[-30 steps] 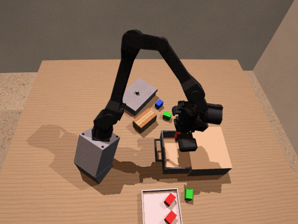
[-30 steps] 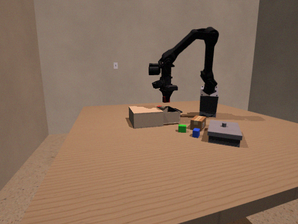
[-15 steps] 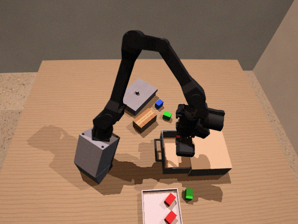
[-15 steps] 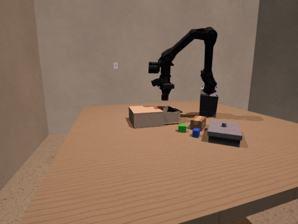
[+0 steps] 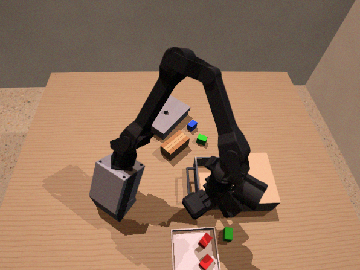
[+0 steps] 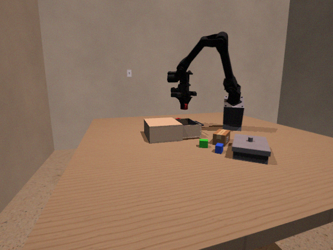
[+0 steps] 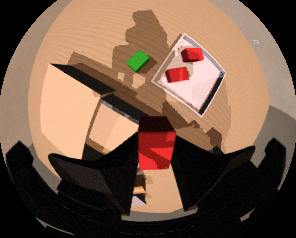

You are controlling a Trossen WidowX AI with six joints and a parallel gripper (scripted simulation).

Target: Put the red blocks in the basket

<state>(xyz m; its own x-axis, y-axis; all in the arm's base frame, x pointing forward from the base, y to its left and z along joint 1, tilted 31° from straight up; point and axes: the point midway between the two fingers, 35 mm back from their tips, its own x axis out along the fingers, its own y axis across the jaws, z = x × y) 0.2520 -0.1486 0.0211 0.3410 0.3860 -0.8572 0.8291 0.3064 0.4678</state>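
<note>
Right now the white tray is 16 cm below my hand, 12 cm to the right of it and 5 cm behind it. Round my hand: tan drawer cabinet 13 cm below, 13 cm ahead, 10 cm to the left; then drawer 13 cm below, 10 cm to the left, 4 cm ahead; then brown crate 28 cm to the left, 14 cm below, 8 cm behind.
</note>
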